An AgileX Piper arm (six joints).
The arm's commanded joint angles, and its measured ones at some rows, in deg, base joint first. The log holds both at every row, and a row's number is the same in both.
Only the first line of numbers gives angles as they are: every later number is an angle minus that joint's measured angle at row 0.
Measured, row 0:
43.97 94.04 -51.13 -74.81 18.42 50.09
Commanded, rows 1 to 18:
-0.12 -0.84 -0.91 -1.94 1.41 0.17
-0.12 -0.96 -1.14 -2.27 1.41 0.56
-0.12 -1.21 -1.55 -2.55 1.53 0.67
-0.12 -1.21 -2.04 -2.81 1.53 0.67
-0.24 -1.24 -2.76 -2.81 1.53 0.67
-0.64 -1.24 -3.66 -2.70 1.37 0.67
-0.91 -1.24 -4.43 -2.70 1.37 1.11
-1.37 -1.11 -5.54 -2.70 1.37 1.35
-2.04 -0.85 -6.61 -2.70 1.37 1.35
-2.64 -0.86 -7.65 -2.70 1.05 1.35
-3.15 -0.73 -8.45 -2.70 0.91 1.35
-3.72 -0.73 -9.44 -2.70 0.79 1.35
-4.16 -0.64 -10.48 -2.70 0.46 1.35
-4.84 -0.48 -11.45 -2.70 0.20 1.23
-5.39 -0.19 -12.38 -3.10 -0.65 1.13
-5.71 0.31 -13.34 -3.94 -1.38 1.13
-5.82 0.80 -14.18 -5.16 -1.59 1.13
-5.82 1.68 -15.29 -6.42 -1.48 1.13
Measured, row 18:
-4.78 0.03 -11.70 -2.21 -0.09 0.85
